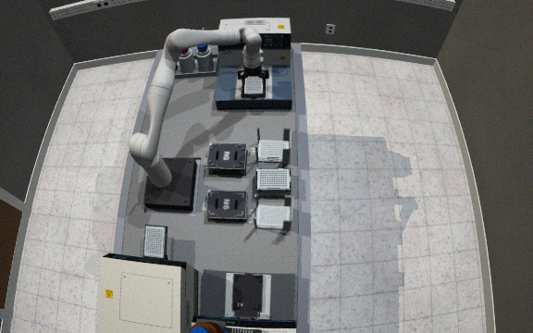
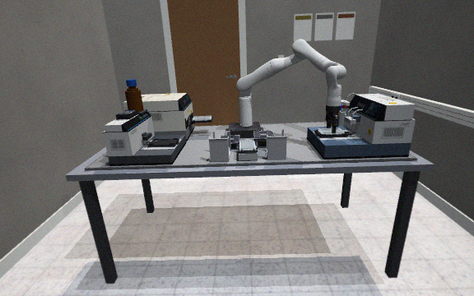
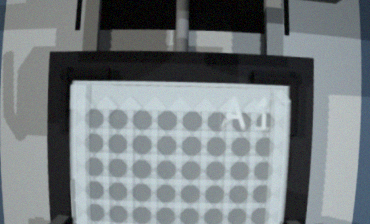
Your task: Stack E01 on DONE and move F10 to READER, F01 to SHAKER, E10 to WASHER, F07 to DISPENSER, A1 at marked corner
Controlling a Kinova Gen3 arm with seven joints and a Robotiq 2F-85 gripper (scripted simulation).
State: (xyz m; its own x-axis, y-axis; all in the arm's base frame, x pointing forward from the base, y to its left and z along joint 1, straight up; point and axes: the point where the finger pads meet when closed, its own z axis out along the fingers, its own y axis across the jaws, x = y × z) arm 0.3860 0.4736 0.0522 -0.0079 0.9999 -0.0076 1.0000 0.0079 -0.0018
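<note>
My hand is 20 mm above the washer nest. The rest, counted from my hand: dark pull-out tray (780 mm to the right, 370 mm behind); regrip nest (370 mm to the right, 100 mm behind, 50 mm below).
</note>
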